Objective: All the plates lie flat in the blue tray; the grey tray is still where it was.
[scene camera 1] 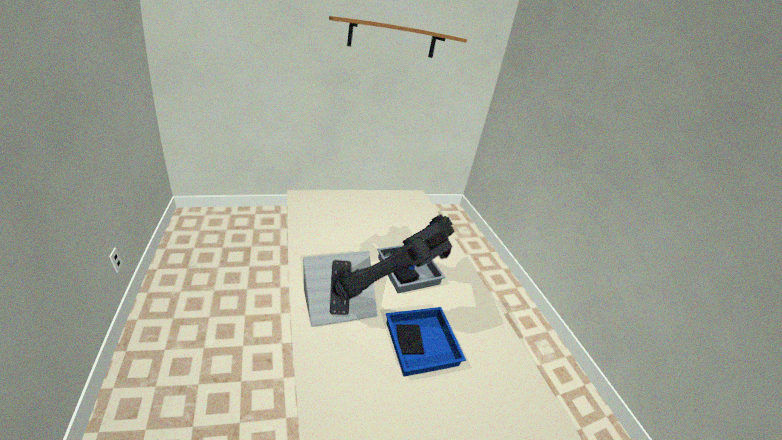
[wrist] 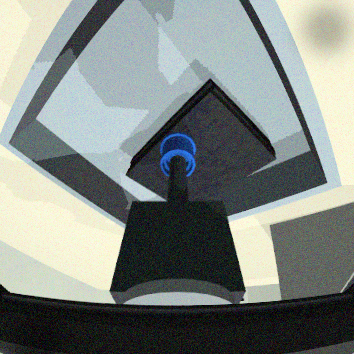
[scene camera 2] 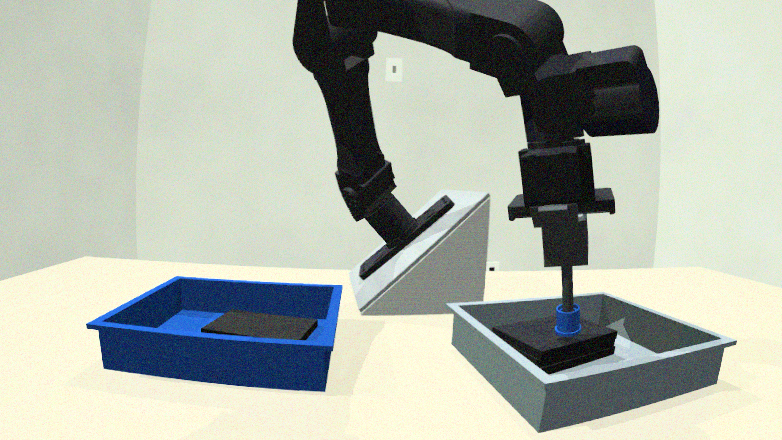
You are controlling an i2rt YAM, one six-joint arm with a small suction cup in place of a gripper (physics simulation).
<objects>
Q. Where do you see a blue tray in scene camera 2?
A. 158, 333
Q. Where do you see the suction cup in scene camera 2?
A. At 568, 324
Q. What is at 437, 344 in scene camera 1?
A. A blue tray.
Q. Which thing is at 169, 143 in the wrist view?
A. The suction cup.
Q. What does the suction cup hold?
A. Nothing.
</objects>
